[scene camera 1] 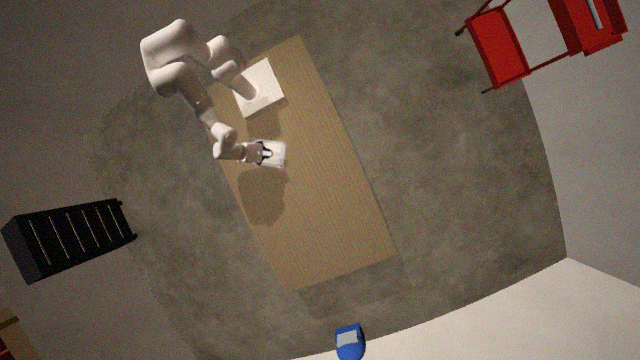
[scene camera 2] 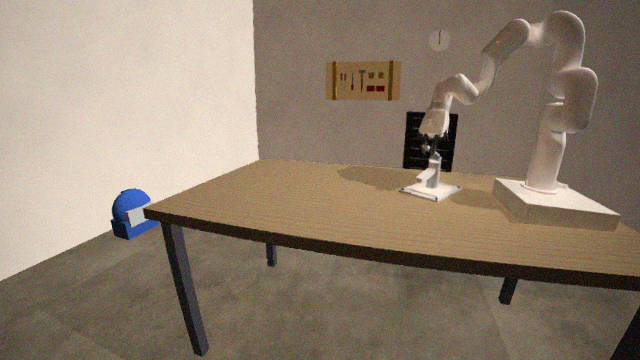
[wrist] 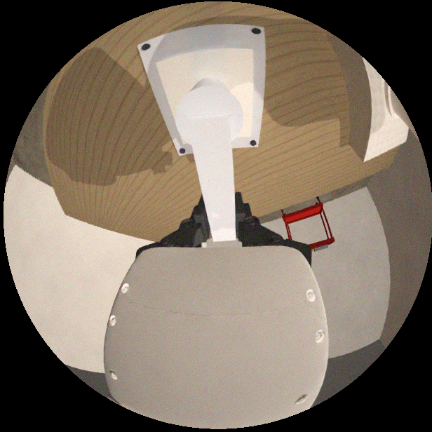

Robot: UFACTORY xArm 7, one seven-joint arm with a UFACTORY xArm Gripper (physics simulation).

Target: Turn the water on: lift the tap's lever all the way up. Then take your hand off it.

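Seen in the pictures: gripper, fingertip midpoint: (scene camera 1: 270,153) (scene camera 2: 427,153); arm's base, link origin: (scene camera 1: 250,93) (scene camera 2: 537,189).
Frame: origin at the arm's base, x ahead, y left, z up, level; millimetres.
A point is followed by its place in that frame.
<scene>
The white tap (scene camera 2: 433,175) @[z 7, x 387, y -25 mm] stands upright on its white base plate (scene camera 1: 279,161) (scene camera 2: 442,195) @[z -56, x 347, y 29 mm] (wrist: 200,37), with its spout (scene camera 2: 425,176) @[z 16, x 420, y 39 mm] pointing left in the second scene view. The tap's white lever (wrist: 215,170) runs from the tap's round top to between my fingers in the wrist view. It slants upward in the second scene view, where the fingers partly hide it; its exact angle is hard to tell. My gripper (scene camera 1: 263,153) @[z 101, x 423, y 23 mm] (scene camera 2: 434,145) @[z 101, x 423, y 23 mm] (wrist: 222,204) is above the tap, shut on the lever, with one dark finger on each side.
The tap stands on the wooden table (scene camera 1: 325,200) @[z -64, x 810, y 202 mm] (scene camera 2: 300,210) @[z -64, x 808, y 335 mm]. The arm's pale base block (scene camera 1: 272,90) @[z 2, x 44, y 141 mm] (scene camera 2: 565,212) @[z -14, x -13, y 190 mm] (wrist: 375,125) is beside it. A black cabinet (scene camera 1: 70,237) (scene camera 2: 413,130), a red cart (scene camera 1: 497,47) (wrist: 303,212) and a blue object (scene camera 1: 350,350) (scene camera 2: 131,202) are off the table.
</scene>
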